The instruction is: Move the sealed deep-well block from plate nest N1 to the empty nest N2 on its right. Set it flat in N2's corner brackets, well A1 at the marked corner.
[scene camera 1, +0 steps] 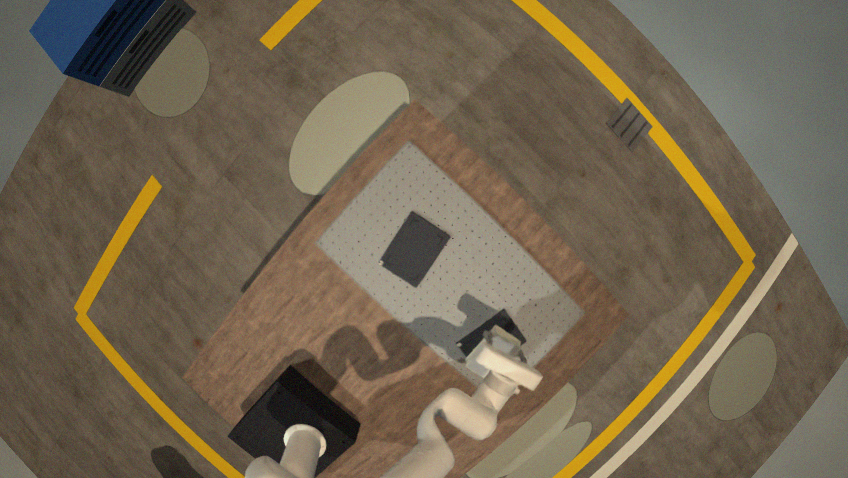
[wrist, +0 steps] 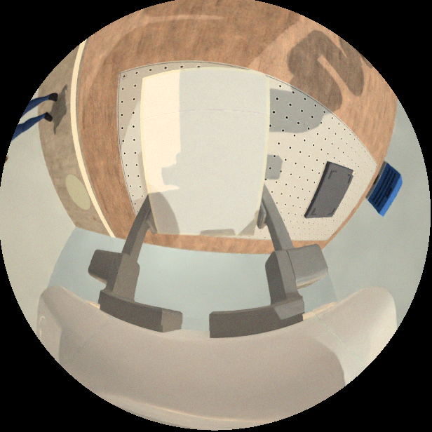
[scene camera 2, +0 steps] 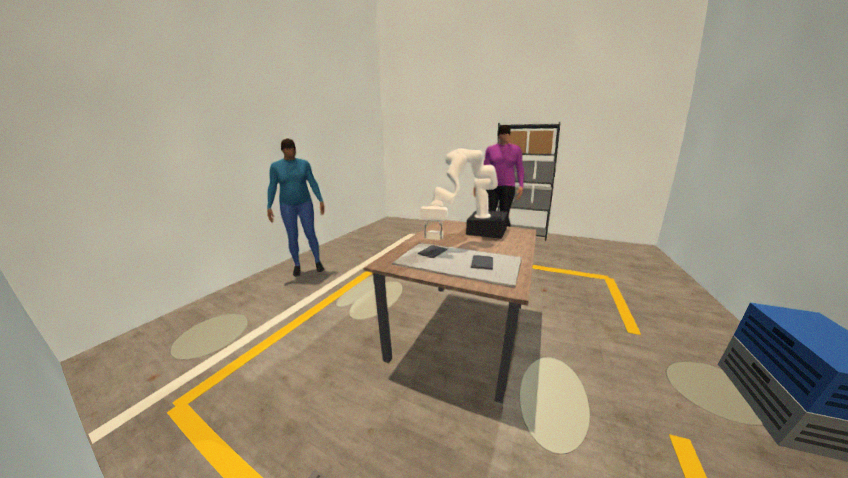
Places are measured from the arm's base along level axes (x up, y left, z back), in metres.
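Pixels of known places: hand, its tool point: (scene camera 1: 503,343) (scene camera 2: 433,234); arm's base, origin of its link: (scene camera 1: 305,441) (scene camera 2: 482,216).
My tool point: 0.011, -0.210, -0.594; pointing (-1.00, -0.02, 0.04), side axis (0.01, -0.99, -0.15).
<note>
Ahead of a thing's pixels: the offset from my tool point to its top centre, as dx, dy, dz. Level surfaces: height alone.
The pale sealed deep-well block @(+0.019, -0.003, +0.041) (scene camera 1: 505,339) (scene camera 2: 434,235) (wrist: 215,150) is held level between the fingers of my gripper (scene camera 1: 503,344) (scene camera 2: 434,232) (wrist: 206,217), which is shut on it. The block hangs in the air above the dark nest N2 @(-0.116, -0.016, +0.034) (scene camera 1: 483,331) (scene camera 2: 432,251). In the wrist view the block hides N2. In scene camera 1 the block and gripper cover part of N2, and a small pale mark shows at its left corner. Nest N1 @(-0.116, +0.315, -0.029) (scene camera 1: 414,249) (scene camera 2: 482,261) (wrist: 329,190) is empty, with its corner brackets visible in the wrist view. I cannot make out the block's A1 corner.
Both nests are on the light perforated board @(dx -0.130) (scene camera 1: 368,219) (scene camera 2: 409,258) (wrist: 295,145) on the wooden table @(dx -0.144) (scene camera 1: 285,279) (scene camera 2: 516,246) (wrist: 200,35). The black base block (scene camera 1: 267,409) (scene camera 2: 486,225) carries the arm. Two people (scene camera 2: 295,184) (scene camera 2: 504,163) stand beyond the table.
</note>
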